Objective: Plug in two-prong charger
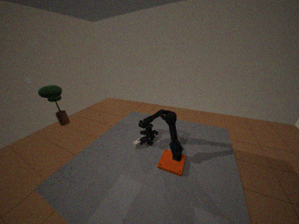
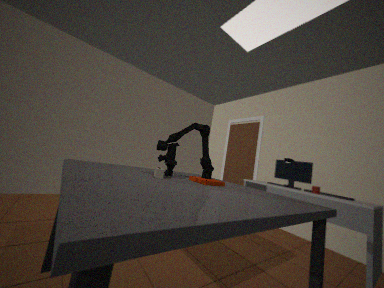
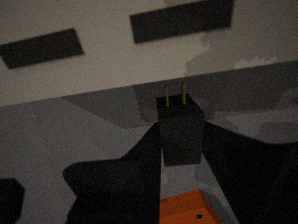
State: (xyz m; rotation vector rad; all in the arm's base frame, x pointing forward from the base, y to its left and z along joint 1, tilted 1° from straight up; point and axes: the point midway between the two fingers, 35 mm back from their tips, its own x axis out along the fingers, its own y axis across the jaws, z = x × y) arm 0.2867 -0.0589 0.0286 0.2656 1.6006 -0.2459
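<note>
Right now my gripper tip is 2 cm short of the two-prong charger, 1 cm to the left of it and 1 cm below it.
</note>
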